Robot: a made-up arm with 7 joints.
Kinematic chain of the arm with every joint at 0, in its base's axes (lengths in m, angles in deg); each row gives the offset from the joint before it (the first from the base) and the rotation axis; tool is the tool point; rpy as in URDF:
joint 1: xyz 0.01 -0.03 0.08 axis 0 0.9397 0.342
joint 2: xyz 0 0 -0.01 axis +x
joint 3: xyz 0.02 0 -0.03 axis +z
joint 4: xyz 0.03 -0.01 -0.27 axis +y
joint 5: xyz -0.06 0 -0.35 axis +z
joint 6: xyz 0 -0.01 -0.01 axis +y
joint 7: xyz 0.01 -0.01 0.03 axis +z
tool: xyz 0 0.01 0.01 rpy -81.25 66.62 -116.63
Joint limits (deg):
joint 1: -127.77..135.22
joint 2: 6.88..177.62
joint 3: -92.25..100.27
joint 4: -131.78..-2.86
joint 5: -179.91..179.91
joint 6: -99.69..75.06
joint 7: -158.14..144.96
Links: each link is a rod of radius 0.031 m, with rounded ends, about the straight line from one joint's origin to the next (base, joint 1, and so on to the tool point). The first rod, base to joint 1, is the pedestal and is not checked.
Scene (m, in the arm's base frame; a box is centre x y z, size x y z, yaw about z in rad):
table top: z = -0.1
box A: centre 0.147 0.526 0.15 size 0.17 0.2 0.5 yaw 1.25
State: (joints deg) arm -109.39 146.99 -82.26 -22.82 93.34 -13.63 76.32
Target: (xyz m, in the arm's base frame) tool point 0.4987 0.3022 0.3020
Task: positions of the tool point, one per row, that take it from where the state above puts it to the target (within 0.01 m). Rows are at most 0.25 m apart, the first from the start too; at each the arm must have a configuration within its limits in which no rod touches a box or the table.
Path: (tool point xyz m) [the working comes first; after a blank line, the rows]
Joints at the target: -99.44 72.56 -80.36 -28.09 90.49 -32.96 76.58
Straight joint move there: touches box A.

1: -0.1720 0.5074 0.2945
2: -0.1452 0.4430 0.3900
3: -0.1687 0.3404 0.4532
4: -0.2254 0.2241 0.4581
5: -0.2843 0.1181 0.3997
6: -0.3139 0.0379 0.2952
7: -0.2451 0.1257 0.4329
8: -0.1070 0.2080 0.5267
9: 0.0597 0.2792 0.5500
10: 0.2075 0.3398 0.5064
11: 0.3029 0.3916 0.4259
12: 0.3386 0.4329 0.3499
13: 0.4987 0.3022 0.3020

